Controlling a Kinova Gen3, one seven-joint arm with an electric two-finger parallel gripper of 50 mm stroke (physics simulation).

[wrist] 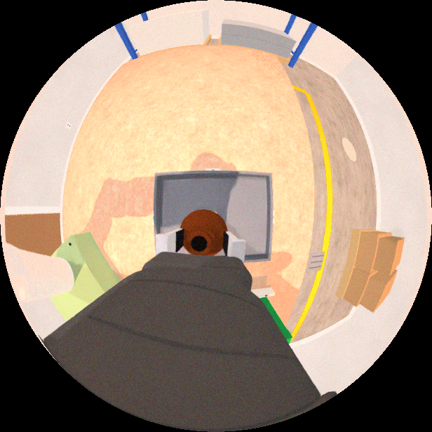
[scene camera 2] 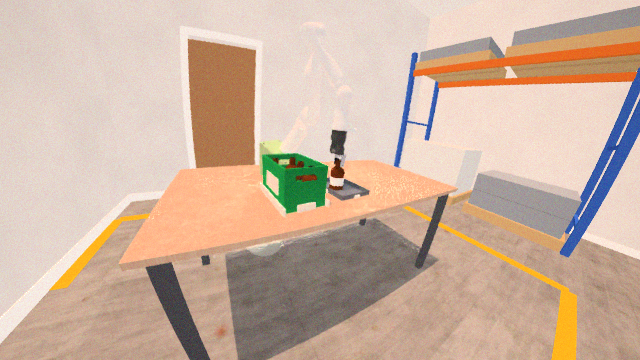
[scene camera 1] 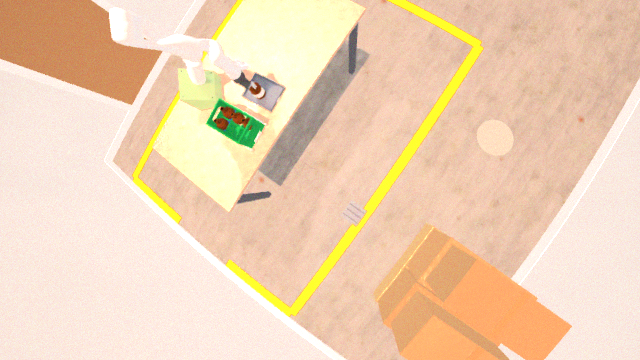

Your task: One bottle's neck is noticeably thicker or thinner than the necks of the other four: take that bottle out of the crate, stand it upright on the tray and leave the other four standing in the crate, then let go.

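Where they show: gripper, fingertip midpoint: (scene camera 2: 338, 165) (scene camera 1: 252, 85); arm's base, link origin: (scene camera 2: 286, 151) (scene camera 1: 198, 78).
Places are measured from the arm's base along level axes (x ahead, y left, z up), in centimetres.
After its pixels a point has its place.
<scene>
A brown bottle with a white label (scene camera 1: 258, 91) {x 41.5, y 15.6, z -4.3 cm} (scene camera 2: 337, 177) {x 40.8, y 14.1, z -6.3 cm} (wrist: 204, 225) stands upright on the grey tray (scene camera 1: 274, 102) {x 51.3, y 16.2, z -11.3 cm} (scene camera 2: 357, 192) {x 51.0, y 19.9, z -11.3 cm} (wrist: 271, 215), near the tray's side towards the gripper. My gripper (scene camera 2: 339, 159) {x 37.9, y 16.0, z -0.9 cm} (wrist: 203, 238) is open; its two fingers stand on either side of the bottle's neck with a gap at each side. The green crate (scene camera 1: 230, 134) {x 37.4, y -19.0, z -10.5 cm} (scene camera 2: 306, 192) {x 54.4, y -9.3, z -6.3 cm} (wrist: 277, 320) stands beside the tray. Several brown bottles stand in it, among them one (scene camera 1: 221, 123) {x 33.9, y -15.2, z -1.4 cm} near a corner; the crate walls partly hide them, so their necks cannot be compared.
Both crate and tray stand on the wooden table (scene camera 1: 197, 160) {x 23.1, y -50.2, z -13.8 cm} (scene camera 2: 200, 215) {x 47.1, y -47.7, z -13.8 cm} (wrist: 175, 100). A light green block (scene camera 1: 200, 90) {x 6.4, y -5.6, z -0.5 cm} (scene camera 2: 270, 146) {x 2.9, y -11.2, z 3.6 cm} (wrist: 92, 275) is at the arm's base, behind the crate. A blue and orange rack (scene camera 2: 409, 110) stands beyond the table, and cardboard boxes (scene camera 1: 495, 285) (wrist: 370, 265) stand on the floor.
</scene>
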